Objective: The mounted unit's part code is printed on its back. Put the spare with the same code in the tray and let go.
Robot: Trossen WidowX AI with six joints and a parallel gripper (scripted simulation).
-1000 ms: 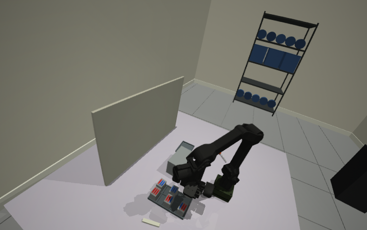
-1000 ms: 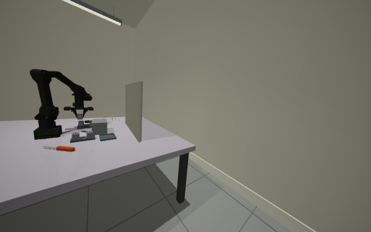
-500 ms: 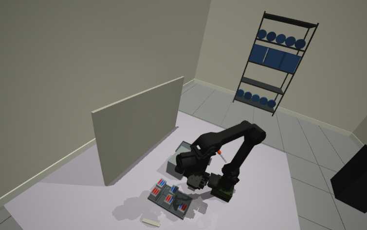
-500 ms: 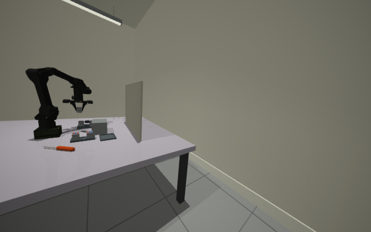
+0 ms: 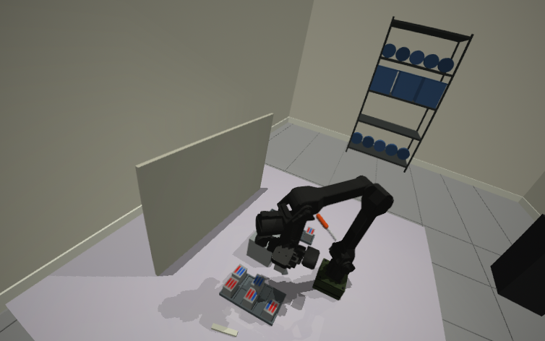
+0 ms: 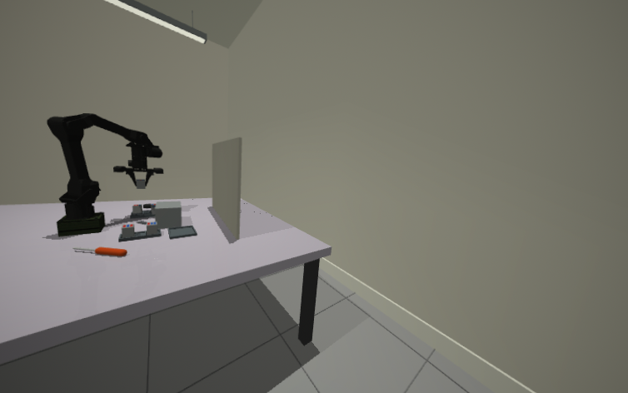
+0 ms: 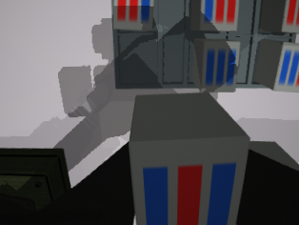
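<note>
My gripper tip is 32 cm to the left of the tray, 20 cm short of it and 17 cm above it. Also, from my gripper tip: grey spare (2 cm above); then small dark piece (17 cm below, 12 cm to the right, 2 cm ahead); then grey mounted unit (14 cm to the right, 13 cm ahead, 12 cm below).
</note>
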